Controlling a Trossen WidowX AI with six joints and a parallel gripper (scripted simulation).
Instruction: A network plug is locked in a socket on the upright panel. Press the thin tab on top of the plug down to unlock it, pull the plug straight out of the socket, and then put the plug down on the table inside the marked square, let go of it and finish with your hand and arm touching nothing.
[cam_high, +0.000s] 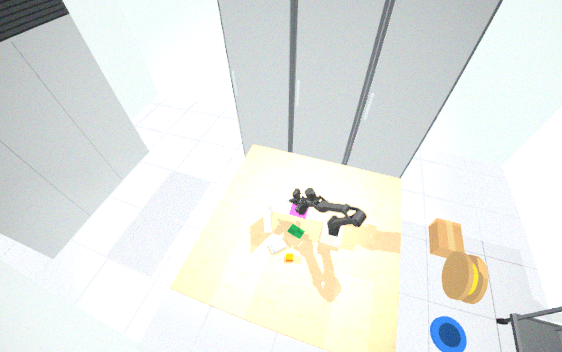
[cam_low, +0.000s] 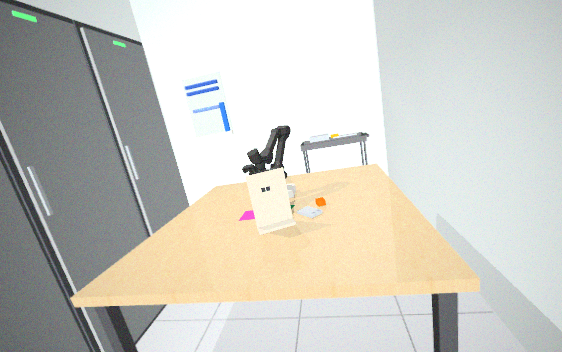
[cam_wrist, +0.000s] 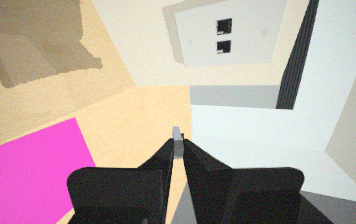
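Now: gripper tip 15 cm above the magenta marked square, 7 cm past it and 4 cm to the left of it. The rest, counted from my gripper tip: green board 15 cm below, 13 cm to the left, 9 cm behind; then upright panel 11 cm to the left, 10 cm ahead, 3 cm below; then grey network plug 1 cm ahead.
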